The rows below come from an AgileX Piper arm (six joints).
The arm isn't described. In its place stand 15 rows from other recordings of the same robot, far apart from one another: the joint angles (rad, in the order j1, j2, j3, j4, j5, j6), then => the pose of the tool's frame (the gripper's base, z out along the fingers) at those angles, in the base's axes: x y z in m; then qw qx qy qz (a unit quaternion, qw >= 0).
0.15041, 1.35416, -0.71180, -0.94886, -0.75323, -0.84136 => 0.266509, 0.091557, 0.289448, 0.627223, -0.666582, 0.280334, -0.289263
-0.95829, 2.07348, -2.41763, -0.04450, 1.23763, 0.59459 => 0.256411, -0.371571, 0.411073, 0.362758, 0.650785, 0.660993, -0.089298
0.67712, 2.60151, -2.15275, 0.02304, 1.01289, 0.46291 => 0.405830, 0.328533, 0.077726, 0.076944, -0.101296, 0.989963, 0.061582
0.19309, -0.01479, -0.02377, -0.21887, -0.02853, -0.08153 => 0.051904, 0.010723, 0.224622, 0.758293, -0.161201, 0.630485, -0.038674
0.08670, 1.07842, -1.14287, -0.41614, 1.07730, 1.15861 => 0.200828, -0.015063, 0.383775, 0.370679, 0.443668, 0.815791, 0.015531
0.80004, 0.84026, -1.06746, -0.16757, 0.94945, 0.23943 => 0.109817, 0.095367, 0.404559, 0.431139, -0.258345, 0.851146, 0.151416
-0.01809, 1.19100, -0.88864, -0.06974, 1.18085, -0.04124 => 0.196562, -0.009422, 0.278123, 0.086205, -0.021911, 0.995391, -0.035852
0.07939, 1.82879, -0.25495, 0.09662, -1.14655, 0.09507 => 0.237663, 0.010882, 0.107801, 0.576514, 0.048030, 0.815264, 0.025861
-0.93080, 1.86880, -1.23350, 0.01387, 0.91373, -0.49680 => 0.212928, -0.284313, 0.179269, 0.044903, 0.218815, 0.974229, -0.031335
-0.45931, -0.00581, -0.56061, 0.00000, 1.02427, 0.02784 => -0.010848, 0.005365, 0.296939, 0.551614, 0.199039, 0.800932, -0.120884
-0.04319, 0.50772, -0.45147, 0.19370, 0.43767, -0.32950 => 0.105722, 0.002862, 0.288501, 0.552944, -0.068502, 0.830147, -0.020413
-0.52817, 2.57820, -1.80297, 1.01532, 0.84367, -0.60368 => 0.453208, -0.197552, 0.032816, 0.212508, 0.282779, 0.885022, 0.302675
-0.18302, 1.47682, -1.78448, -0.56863, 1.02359, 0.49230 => 0.291148, -0.096446, 0.482300, 0.473471, 0.263212, 0.814098, -0.209258
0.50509, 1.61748, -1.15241, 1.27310, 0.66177, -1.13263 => 0.283576, 0.217887, 0.289482, 0.347540, -0.323138, 0.790492, 0.387196
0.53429, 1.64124, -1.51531, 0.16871, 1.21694, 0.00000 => 0.283648, 0.184487, 0.328935, 0.128995, -0.243932, 0.953531, 0.120980
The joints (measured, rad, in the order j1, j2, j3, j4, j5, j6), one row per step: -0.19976, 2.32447, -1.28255, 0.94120, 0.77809, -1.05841; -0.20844, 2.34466, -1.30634, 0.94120, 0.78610, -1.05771; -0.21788, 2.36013, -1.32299, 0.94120, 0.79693, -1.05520; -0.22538, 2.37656, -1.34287, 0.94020, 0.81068, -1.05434; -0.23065, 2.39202, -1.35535, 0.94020, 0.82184, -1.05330; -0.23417, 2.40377, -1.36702, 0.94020, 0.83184, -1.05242; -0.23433, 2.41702, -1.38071, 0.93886, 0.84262, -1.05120; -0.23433, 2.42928, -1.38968, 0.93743, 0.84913, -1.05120; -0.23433, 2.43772, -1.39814, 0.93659, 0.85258, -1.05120; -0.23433, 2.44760, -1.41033, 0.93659, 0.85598, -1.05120; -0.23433, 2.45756, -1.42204, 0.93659, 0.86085, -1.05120; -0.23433, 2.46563, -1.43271, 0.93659, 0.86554, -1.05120; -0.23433, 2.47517, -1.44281, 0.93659, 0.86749, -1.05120
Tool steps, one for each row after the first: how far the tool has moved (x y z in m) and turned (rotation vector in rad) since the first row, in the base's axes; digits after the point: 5 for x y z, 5 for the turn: 0.00374, -0.00383, -0.00365, 0.00552, 0.00040, -0.00550; 0.00576, -0.00752, -0.00662, 0.01404, 0.00536, -0.01191; 0.00828, -0.01047, -0.00940, 0.02345, 0.00857, -0.01282; 0.00919, -0.01228, -0.01312, 0.03288, 0.01686, -0.01372; 0.01034, -0.01349, -0.01555, 0.04077, 0.02172, -0.01326; 0.01184, -0.01342, -0.01828, 0.04838, 0.02688, -0.00826; 0.01243, -0.01330, -0.02156, 0.05331, 0.03314, -0.00413; 0.01347, -0.01341, -0.02349, 0.05547, 0.03477, -0.00184; 0.01533, -0.01368, -0.02537, 0.05754, 0.03401, -0.00019; 0.01696, -0.01383, -0.02732, 0.06087, 0.03444, 0.00214; 0.01852, -0.01398, -0.02869, 0.06385, 0.03396, 0.00442; 0.01990, -0.01421, -0.03087, 0.06521, 0.03427, 0.00535
